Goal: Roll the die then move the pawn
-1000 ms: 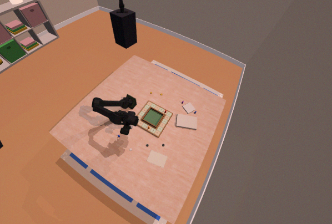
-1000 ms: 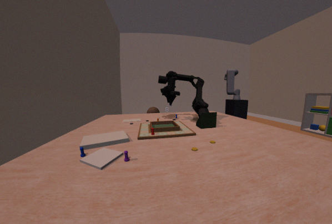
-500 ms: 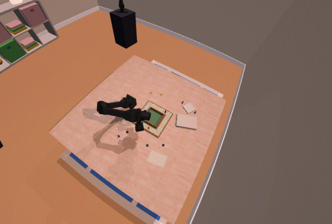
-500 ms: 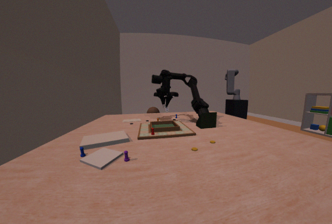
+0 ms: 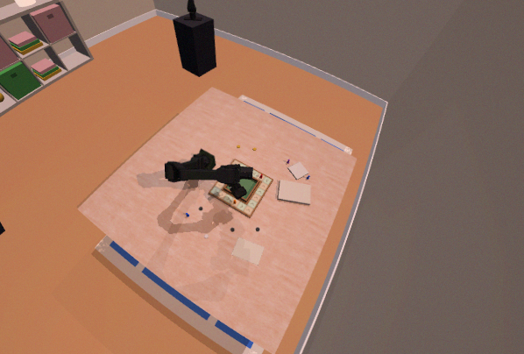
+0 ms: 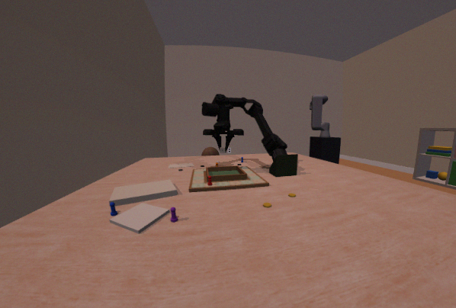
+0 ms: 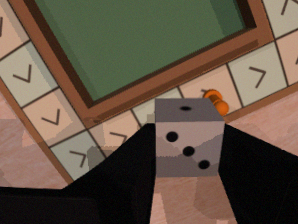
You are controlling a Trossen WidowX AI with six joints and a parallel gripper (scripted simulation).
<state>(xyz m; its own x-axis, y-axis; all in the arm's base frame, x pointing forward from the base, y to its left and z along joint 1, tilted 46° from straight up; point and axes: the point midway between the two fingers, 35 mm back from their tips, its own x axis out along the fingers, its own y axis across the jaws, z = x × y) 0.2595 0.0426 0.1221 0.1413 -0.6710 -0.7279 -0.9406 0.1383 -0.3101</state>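
The red pawn is 200 mm to the left of my gripper tip, 80 mm below it and 50 mm ahead of it. Round my gripper tip: green tray 100 mm below, 80 mm to the left; then orange pawn 80 mm below, 30 mm to the right, 30 mm ahead; then white die right at my gripper tip.
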